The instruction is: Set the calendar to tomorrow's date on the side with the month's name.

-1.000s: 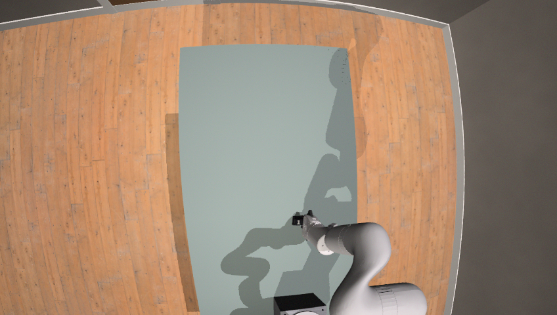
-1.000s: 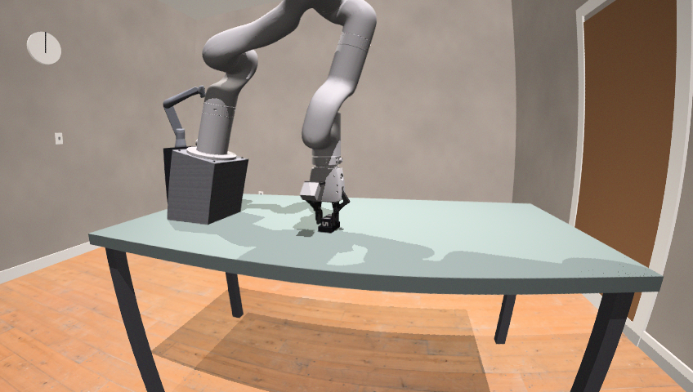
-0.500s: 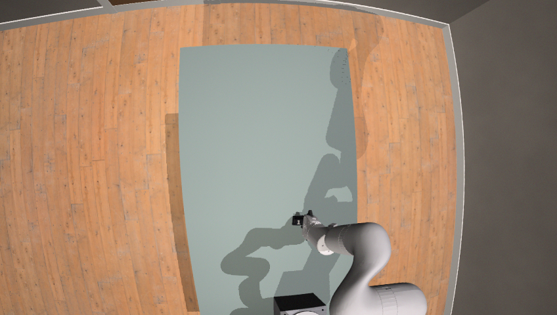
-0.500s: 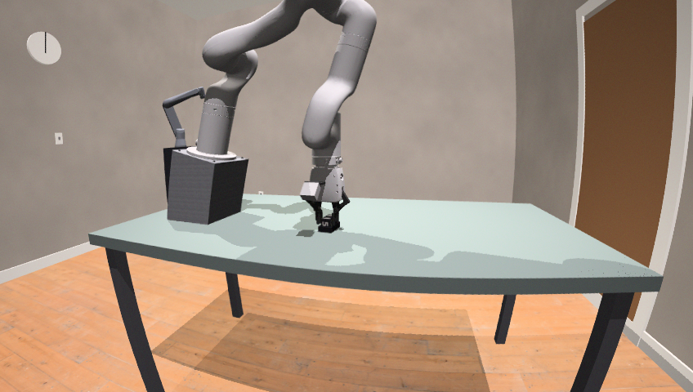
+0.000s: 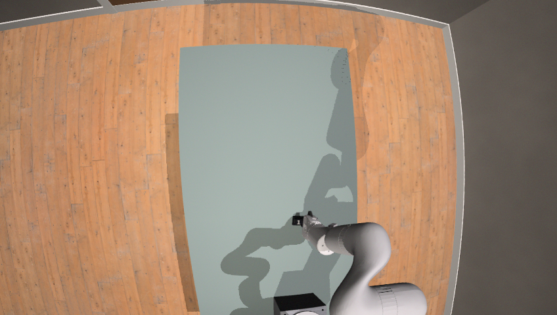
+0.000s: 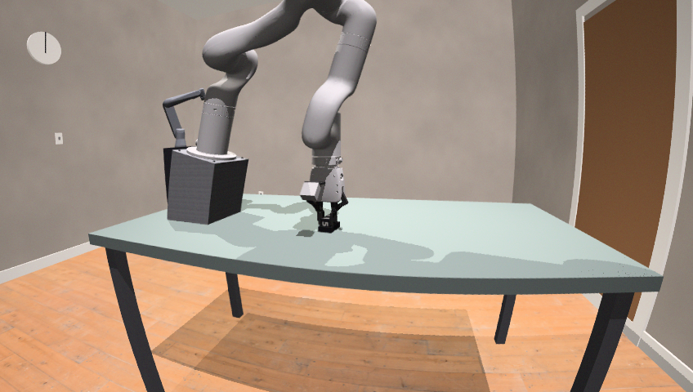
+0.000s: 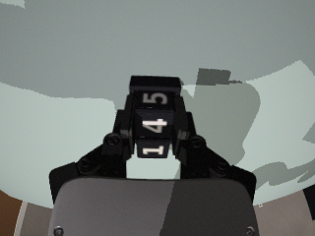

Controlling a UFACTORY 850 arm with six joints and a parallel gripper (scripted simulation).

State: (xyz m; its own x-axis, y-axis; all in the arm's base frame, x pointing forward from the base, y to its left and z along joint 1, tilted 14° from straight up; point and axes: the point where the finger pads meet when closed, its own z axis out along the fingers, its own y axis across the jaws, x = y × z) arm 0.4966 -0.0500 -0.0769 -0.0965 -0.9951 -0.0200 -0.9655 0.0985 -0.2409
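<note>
Now: the black cube 20 mm below my hand. Round my hand: black tray 20 mm to the left, 30 mm below.
</note>
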